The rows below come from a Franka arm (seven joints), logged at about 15 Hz.
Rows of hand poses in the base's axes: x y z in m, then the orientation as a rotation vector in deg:
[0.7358, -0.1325, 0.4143, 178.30, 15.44, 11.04]
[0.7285, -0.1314, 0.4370, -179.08, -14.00, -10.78]
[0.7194, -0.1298, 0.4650, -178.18, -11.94, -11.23]
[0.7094, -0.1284, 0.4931, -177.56, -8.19, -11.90]
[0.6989, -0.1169, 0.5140, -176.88, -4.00, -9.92]
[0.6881, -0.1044, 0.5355, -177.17, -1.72, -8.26]
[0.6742, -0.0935, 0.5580, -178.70, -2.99, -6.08]
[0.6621, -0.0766, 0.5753, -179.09, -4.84, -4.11]
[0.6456, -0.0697, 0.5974, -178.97, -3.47, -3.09]
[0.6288, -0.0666, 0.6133, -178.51, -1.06, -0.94]
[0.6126, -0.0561, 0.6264, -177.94, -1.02, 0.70]
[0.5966, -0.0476, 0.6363, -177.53, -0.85, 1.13]
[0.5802, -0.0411, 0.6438, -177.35, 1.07, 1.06]
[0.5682, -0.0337, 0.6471, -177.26, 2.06, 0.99]
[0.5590, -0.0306, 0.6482, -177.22, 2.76, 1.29]
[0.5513, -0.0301, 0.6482, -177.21, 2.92, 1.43]
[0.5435, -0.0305, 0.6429, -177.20, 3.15, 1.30]
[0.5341, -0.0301, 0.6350, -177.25, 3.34, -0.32]
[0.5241, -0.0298, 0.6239, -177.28, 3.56, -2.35]
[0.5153, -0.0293, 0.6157, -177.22, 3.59, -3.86]
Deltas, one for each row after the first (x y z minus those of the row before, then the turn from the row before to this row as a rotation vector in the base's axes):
[-0.0073, 0.0011, 0.0227, 0.78, 0.25, -0.91]
[-0.0091, 0.0016, 0.0280, 1.11, -0.24, -1.21]
[-0.0100, 0.0014, 0.0281, 0.96, -0.38, -2.33]
[-0.0105, 0.0115, 0.0209, 1.06, 1.33, -2.60]
[-0.0108, 0.0125, 0.0215, -0.11, 1.11, -1.46]
[-0.0139, 0.0109, 0.0225, -1.51, 1.41, 0.77]
[-0.0121, 0.0169, 0.0173, -0.44, 1.25, 1.18]
[-0.0165, 0.0069, 0.0221, 0.17, 0.66, -0.87]
[-0.0168, 0.0031, 0.0159, 0.51, 1.40, -1.52]
[-0.0162, 0.0105, 0.0131, 0.57, 1.06, -0.01]
[-0.0160, 0.0085, 0.0099, 0.41, 0.28, -0.10]
[-0.0164, 0.0065, 0.0075, 0.17, -0.02, -1.24]
[-0.0120, 0.0074, 0.0033, 0.08, -0.03, -0.64]
[-0.0092, 0.0031, 0.0011, 0.03, 0.20, -0.45]
[-0.0077, 0.0005, 0.0000, 0.01, 0.09, -0.10]
[-0.0078, -0.0004, -0.0053, 0.00, -0.08, -0.15]
[-0.0094, 0.0004, -0.0079, -0.07, -1.04, -0.15]
[-0.0100, 0.0003, -0.0111, -0.07, -1.31, -0.17]
[-0.0088, 0.0005, -0.0082, 0.01, -0.98, -0.04]

